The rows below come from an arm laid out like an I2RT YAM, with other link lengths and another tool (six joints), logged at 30 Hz.
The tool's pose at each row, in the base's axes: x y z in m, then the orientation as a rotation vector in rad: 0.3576, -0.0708, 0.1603, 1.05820, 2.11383, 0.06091; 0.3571, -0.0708, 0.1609, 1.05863, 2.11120, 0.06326; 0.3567, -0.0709, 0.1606, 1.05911, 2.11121, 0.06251; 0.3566, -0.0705, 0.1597, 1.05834, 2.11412, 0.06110; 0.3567, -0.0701, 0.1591, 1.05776, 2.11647, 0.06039; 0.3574, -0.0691, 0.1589, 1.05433, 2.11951, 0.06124; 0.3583, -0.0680, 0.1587, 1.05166, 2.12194, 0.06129; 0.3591, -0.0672, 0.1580, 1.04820, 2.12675, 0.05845; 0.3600, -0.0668, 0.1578, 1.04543, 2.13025, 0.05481; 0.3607, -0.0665, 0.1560, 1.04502, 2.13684, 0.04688; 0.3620, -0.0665, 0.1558, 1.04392, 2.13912, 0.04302; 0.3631, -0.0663, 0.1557, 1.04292, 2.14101, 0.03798; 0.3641, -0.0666, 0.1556, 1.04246, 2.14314, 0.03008
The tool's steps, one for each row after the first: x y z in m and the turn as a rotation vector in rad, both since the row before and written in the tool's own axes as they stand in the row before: -0.0002, -0.0001, -0.0008, -0.00210, -0.00134, 0.00179; 0.0003, -0.0004, 0.0000, 0.00069, -0.00012, 0.00009; 0.0009, -0.0001, 0.0005, 0.00144, 0.00182, -0.00182; 0.0006, 0.0001, 0.0004, 0.00091, 0.00162, -0.00131; 0.0006, 0.0011, 0.0003, -0.00113, 0.00200, -0.00293; 0.0006, 0.0013, 0.0004, -0.00046, 0.00141, -0.00248; 0.0007, 0.0008, 0.0008, 0.00176, 0.00228, -0.00458; 0.0001, 0.0008, 0.0006, 0.00219, 0.00107, -0.00395; 0.0010, 0.0000, 0.0017, 0.00687, 0.00294, -0.00459; -0.0004, 0.0008, 0.0010, 0.00269, 0.00040, -0.00254; -0.0002, 0.0008, 0.0007, 0.00338, -0.00029, -0.00270; -0.0005, 0.0004, 0.0008, 0.00553, -0.00086, -0.00324
